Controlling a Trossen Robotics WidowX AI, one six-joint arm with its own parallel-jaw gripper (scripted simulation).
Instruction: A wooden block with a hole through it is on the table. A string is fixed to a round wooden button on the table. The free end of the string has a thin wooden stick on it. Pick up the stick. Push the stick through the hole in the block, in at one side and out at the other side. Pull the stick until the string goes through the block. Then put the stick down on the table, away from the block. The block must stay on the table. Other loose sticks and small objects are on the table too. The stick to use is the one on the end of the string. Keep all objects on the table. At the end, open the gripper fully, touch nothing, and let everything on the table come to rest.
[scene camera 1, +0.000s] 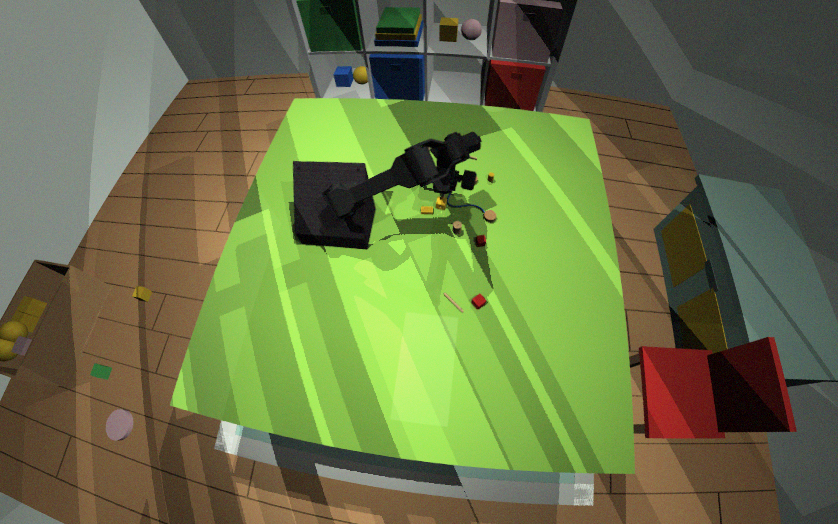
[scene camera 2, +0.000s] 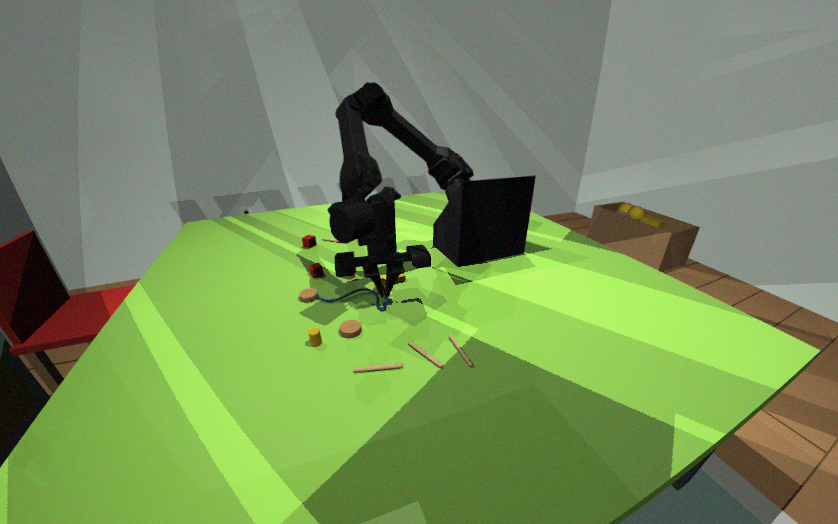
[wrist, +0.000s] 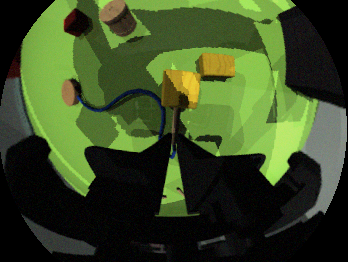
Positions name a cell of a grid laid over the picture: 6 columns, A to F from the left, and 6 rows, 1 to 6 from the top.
Scene:
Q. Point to my gripper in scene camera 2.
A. At C4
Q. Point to my gripper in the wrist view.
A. At D4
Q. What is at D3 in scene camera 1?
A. My gripper.

